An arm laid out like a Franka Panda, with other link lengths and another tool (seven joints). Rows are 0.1 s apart.
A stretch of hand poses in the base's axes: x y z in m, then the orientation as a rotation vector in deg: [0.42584, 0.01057, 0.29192, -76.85, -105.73, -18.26]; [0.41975, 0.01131, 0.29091, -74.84, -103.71, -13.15]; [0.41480, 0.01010, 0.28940, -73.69, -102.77, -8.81]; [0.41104, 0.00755, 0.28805, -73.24, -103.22, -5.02]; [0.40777, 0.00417, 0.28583, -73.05, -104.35, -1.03]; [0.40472, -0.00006, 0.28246, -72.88, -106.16, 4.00]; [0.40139, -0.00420, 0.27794, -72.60, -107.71, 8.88]
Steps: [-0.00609, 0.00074, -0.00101, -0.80, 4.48, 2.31]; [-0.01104, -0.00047, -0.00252, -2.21, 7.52, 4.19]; [-0.01480, -0.00302, -0.00387, -4.32, 9.02, 5.92]; [-0.01807, -0.00640, -0.00609, -7.00, 9.95, 7.75]; [-0.02112, -0.01063, -0.00946, -10.63, 10.70, 10.12]; [-0.02445, -0.01477, -0.01398, -14.06, 11.49, 12.38]
